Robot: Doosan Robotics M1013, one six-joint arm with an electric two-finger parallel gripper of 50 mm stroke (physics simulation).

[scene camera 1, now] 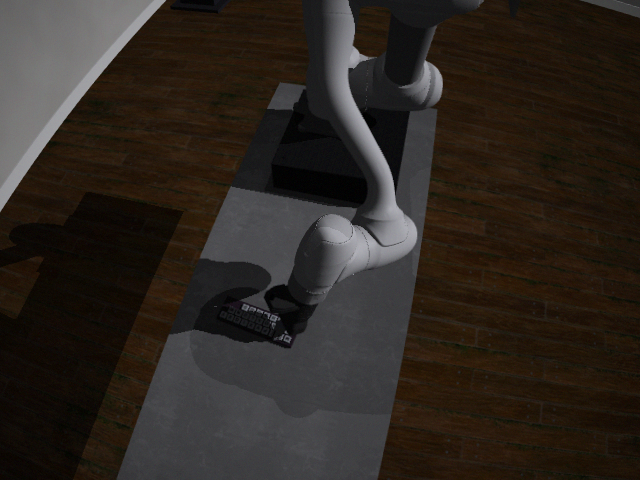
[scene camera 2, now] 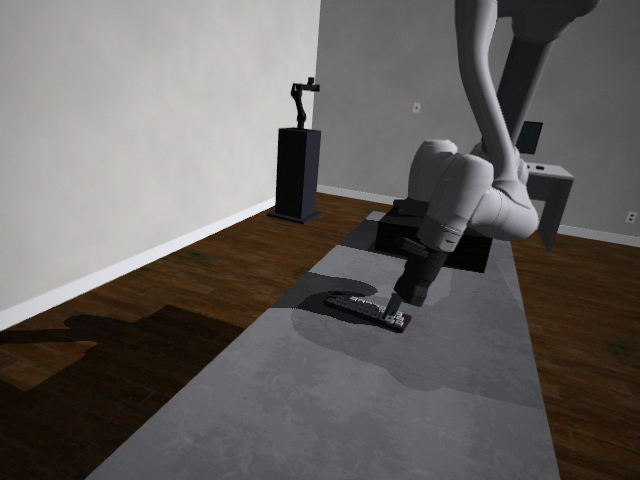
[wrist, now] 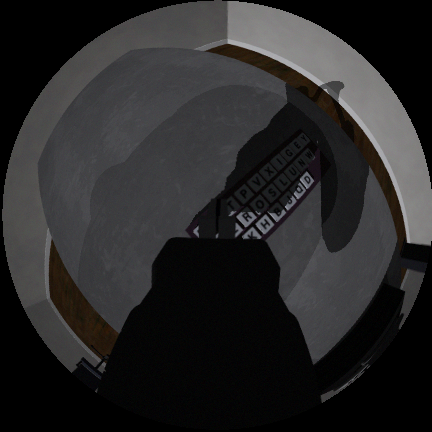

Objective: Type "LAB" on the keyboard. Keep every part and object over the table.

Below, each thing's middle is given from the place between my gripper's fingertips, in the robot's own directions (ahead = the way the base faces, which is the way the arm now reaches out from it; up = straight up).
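Keyboard [scene camera 2: 359, 308] located 3 cm behind my hand, 1 cm below it and 6 cm to the right of it.
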